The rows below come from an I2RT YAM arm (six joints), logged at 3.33 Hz.
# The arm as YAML. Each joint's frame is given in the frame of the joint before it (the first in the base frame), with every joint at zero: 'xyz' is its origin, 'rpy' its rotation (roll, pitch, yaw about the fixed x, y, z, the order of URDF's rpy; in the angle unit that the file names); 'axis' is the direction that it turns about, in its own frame. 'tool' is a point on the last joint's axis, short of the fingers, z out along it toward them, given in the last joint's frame.
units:
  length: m
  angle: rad
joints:
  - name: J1
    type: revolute
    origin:
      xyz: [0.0, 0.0, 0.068]
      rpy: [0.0, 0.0, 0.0]
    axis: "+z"
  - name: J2
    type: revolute
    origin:
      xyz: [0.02, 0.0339, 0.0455]
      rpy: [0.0, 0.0, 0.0]
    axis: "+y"
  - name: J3
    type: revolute
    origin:
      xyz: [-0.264, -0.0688, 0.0]
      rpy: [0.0, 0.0, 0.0]
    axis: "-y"
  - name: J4
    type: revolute
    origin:
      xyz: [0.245, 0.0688, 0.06]
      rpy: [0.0, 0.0, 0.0]
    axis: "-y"
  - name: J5
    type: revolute
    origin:
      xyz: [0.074, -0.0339, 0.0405]
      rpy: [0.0, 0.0, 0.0]
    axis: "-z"
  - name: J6
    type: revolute
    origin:
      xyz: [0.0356, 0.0, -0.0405]
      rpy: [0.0, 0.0, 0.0]
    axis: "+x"
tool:
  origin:
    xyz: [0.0, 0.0, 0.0]
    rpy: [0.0, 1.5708, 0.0]
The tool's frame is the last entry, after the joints.
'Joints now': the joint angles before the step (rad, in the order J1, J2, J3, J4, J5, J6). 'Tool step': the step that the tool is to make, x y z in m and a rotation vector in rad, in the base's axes. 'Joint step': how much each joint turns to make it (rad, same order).
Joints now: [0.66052 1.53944 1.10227 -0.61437 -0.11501 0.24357]
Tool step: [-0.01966 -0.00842 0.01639 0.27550 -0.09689 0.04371]
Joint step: [0.00038 -0.16442 -0.14992 0.24338 -0.15183 0.06180]
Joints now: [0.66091 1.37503 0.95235 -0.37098 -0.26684 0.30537]
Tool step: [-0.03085 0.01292 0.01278 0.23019 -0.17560 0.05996]
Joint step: [0.10490 -0.12782 -0.14725 0.32308 0.00000 0.07630]
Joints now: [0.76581 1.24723 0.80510 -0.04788 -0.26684 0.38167]
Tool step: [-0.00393 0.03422 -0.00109 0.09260 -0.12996 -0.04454]
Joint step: [0.10872 0.08278 -0.01143 0.25711 0.15297 0.03204]
